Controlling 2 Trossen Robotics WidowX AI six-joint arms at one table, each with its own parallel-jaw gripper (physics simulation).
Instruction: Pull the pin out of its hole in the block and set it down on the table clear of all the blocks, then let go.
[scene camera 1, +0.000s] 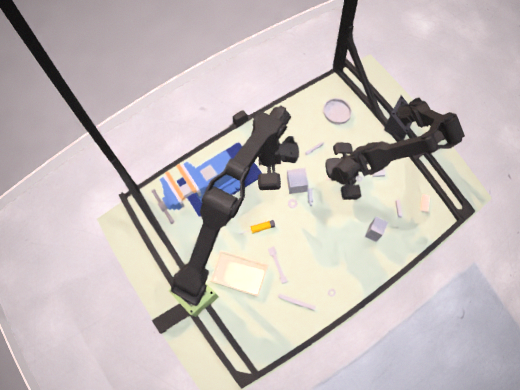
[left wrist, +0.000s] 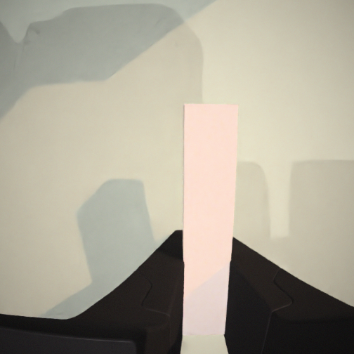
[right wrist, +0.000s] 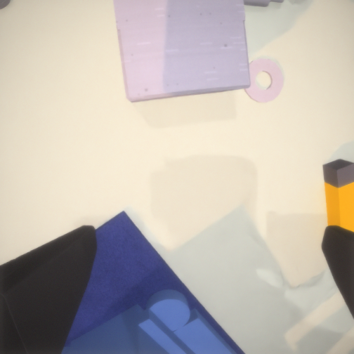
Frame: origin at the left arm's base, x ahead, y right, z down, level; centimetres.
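Where they show: right gripper, fingertip midpoint: (scene camera 1: 271, 175); left arm's base at its link origin: (scene camera 1: 404, 113); right arm's base at its link origin: (scene camera 1: 191, 291).
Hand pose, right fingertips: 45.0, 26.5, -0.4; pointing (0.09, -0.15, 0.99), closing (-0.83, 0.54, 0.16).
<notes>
Things, the pixels of their top centre, and the offset from my right fingertips, as dx, dy, dz. "*": a spot on its surface instead.
- lilac-grey block at its top centre: (scene camera 1: 297, 177) -5.0, -6.6, +3.5
- grey block at its top centre: (scene camera 1: 379, 225) -4.1, -36.5, +0.5
- blue piece at a spot on its surface: (scene camera 1: 237, 150) * -4.7, +16.3, +9.0
- orange stick at its top centre: (scene camera 1: 256, 227) +14.5, -3.9, +7.7
- shallow tray at its top centre: (scene camera 1: 238, 273) +29.6, -7.3, +7.0
- round dish at its top centre: (scene camera 1: 337, 109) -36.5, -4.8, +7.5
The pin (left wrist: 210, 165) is a pale pink, straight bar with flat sides in the left wrist view. My left gripper (scene camera 1: 346, 170) (left wrist: 197, 241) is shut on it, and the pin stands out beyond the fingertips, over the table. The arm hides it in the scene view. A lilac-grey block (scene camera 1: 297, 181) (right wrist: 185, 50) stands left of my left gripper in the scene view. Another grey block (scene camera 1: 376, 229) stands lower right. No block shows in the left wrist view. I cannot tell which block has the hole. My right gripper (scene camera 1: 278, 166) (right wrist: 212, 238) is open and empty, beside the first block.
A blue piece (scene camera 1: 237, 150) (right wrist: 125, 250) lies under the right arm. An orange stick (scene camera 1: 261, 227) (right wrist: 340, 205), a pink ring (right wrist: 275, 80), a shallow tray (scene camera 1: 244, 258) and a round dish (scene camera 1: 325, 108) are on the table. Small sticks (scene camera 1: 398, 208) lie near the lower-right block.
</notes>
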